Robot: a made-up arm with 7 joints. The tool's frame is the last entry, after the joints.
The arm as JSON. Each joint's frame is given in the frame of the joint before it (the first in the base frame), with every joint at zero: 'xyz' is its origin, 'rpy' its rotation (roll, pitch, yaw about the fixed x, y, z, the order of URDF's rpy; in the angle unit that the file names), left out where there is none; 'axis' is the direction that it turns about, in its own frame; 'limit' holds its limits. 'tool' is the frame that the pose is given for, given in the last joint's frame.
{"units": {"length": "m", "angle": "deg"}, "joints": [
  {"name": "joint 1", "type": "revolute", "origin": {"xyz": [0.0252, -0.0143, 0.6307], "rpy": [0.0, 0.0, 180.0]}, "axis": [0.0, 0.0, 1.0], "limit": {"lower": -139.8, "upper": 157.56}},
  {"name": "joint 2", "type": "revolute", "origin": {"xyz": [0.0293, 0.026, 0.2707], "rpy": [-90.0, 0.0, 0.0]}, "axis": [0.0, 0.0, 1.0], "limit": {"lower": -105.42, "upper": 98.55}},
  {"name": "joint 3", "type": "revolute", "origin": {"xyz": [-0.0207, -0.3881, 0.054], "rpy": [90.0, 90.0, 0.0]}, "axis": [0.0, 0.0, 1.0], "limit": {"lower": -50.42, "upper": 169.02}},
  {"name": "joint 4", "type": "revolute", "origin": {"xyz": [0.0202, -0.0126, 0.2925], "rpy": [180.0, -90.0, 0.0]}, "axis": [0.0, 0.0, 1.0], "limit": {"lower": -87.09, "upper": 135.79}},
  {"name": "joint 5", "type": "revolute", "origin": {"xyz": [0.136, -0.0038, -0.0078], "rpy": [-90.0, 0.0, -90.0]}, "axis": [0.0, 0.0, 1.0], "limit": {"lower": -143.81, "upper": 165.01}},
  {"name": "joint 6", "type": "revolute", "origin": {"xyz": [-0.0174, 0.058, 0.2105], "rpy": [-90.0, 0.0, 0.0]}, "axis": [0.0, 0.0, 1.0], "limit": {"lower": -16.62, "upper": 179.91}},
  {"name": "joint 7", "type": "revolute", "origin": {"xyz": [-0.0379, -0.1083, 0.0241], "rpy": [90.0, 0.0, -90.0]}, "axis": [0.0, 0.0, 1.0], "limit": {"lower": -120.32, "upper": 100.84}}
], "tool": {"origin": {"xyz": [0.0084, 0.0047, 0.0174], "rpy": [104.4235, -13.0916, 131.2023]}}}
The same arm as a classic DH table. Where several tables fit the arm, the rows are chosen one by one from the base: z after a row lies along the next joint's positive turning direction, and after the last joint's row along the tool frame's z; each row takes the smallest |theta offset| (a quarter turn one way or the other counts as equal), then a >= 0, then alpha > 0; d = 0 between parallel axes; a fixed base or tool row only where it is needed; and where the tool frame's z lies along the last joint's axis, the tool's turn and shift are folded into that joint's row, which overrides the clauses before.
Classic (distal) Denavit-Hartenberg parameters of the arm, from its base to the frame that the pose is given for. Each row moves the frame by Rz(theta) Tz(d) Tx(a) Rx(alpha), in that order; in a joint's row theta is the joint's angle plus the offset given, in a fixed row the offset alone. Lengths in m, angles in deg.
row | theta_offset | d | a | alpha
base (fixed) | -29.57 | 0.0000 | 0.0290 | 0.00
joint 1 | 29.57 | 0.9014 | -0.0293 | 90.00
joint 2 | 0.00 | 0.0800 | 0.0207 | -90.00
joint 3 | 0.00 | 0.6806 | 0.0126 | -90.00
joint 4 | 0.00 | 0.0124 | -0.0038 | 90.00
joint 5 | 0.00 | 0.3465 | 0.0174 | 90.00
joint 6 | 90.00 | 0.0821 | 0.1083 | 90.00
joint 7 | -45.46 | 0.0576 | 0.0025 | -104.04
tool (fixed) | -166.50 | 0.0096 | 0.0000 | 0.00
Joint limits (deg, base to tool): -139.80..157.56 -105.42..98.55 -50.42..169.02 -87.09..135.79 -143.81..165.01 -16.62..179.91 -120.32..100.84

